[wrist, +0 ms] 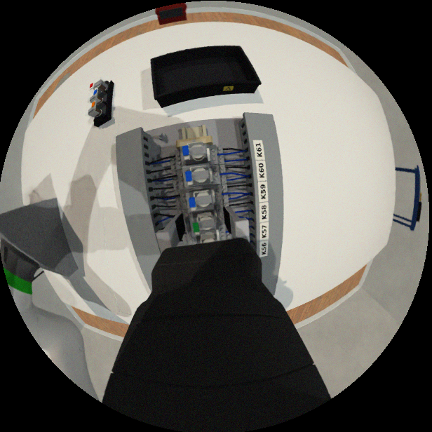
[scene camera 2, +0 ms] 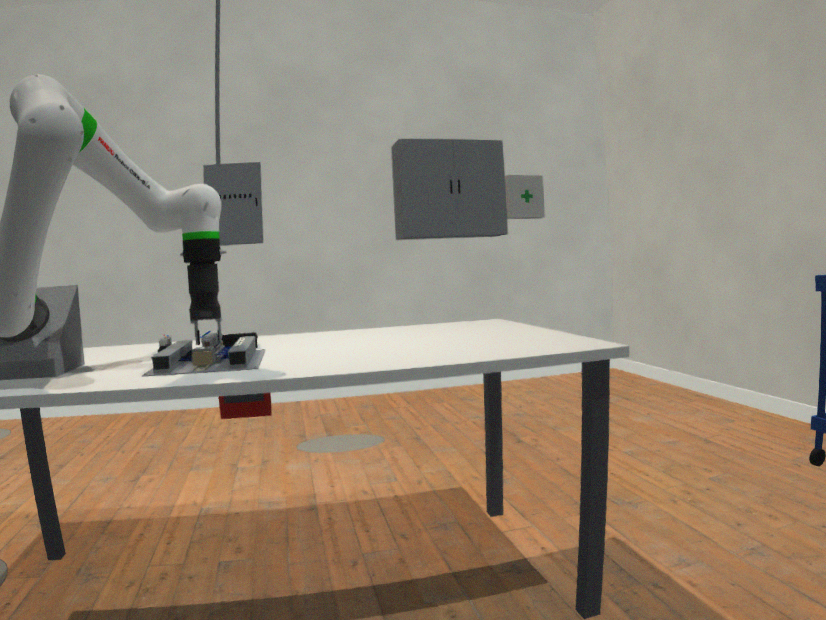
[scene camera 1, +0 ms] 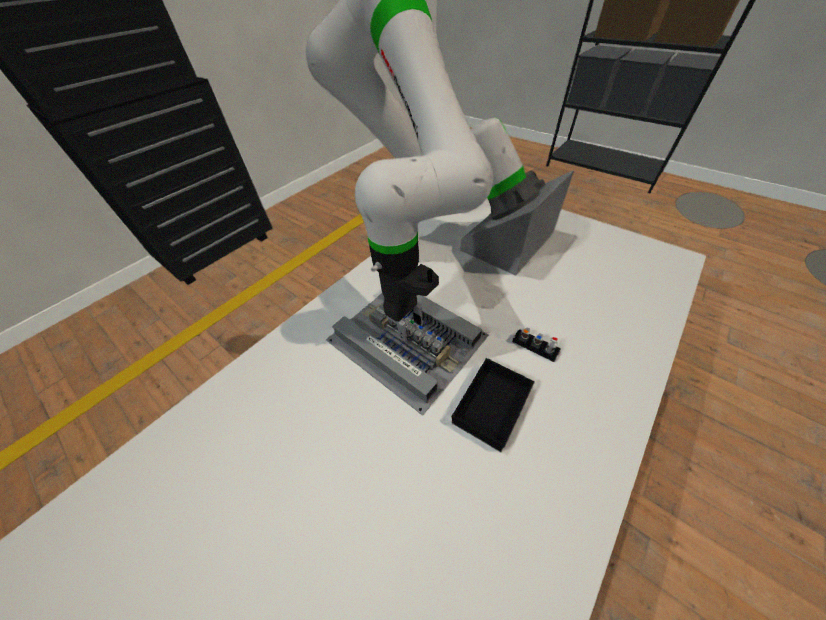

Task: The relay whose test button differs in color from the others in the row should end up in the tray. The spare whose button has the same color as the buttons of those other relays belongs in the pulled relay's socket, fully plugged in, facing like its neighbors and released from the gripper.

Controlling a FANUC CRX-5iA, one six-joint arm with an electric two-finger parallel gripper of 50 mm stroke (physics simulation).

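Places are measured from the arm's base along level axes (x ahead, y left, z up), in millimetres.
Pixels of known places: gripper, fingertip midpoint: (scene camera 2: 209, 343) (scene camera 1: 410, 330); arm's base, link origin: (scene camera 1: 515, 206).
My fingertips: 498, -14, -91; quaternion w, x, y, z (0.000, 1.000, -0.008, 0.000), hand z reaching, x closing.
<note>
Ahead of a thing's pixels: the offset from my fingertips to its top centre, as dx, dy, dz. Level surfaces: height alone.
In the wrist view, the green-button relay (wrist: 206, 223) sits in the row beyond three blue-button relays (wrist: 198, 151) (wrist: 199, 175) (wrist: 202, 199). Part of another relay shows nearer the gripper body; its button is hidden. My gripper (wrist: 203, 218) (scene camera 2: 208, 341) is open, with its fingers on either side of the green-button relay and nothing held. The black tray {+33, +245, -9} (scene camera 1: 495, 401) (wrist: 205, 72) is empty. Three spares stand in a black holder: red-button {-166, +288, +4} (scene camera 1: 553, 343) (wrist: 99, 84), blue-button {-165, +256, +4} (scene camera 1: 537, 341) (wrist: 98, 95) and orange-button {-164, +224, +4} (scene camera 1: 525, 333) (wrist: 95, 109).
Grey wiring ducts (wrist: 133, 175) (wrist: 267, 200) run along both sides of the relay row, with wires between. The labelled duct carries K56 to K61. The robot's grey pedestal (scene camera 1: 517, 230) stands on the white table {dz -44} (scene camera 1: 300, 500), behind the panel. The tray and the holder stand beyond the panel's end.
</note>
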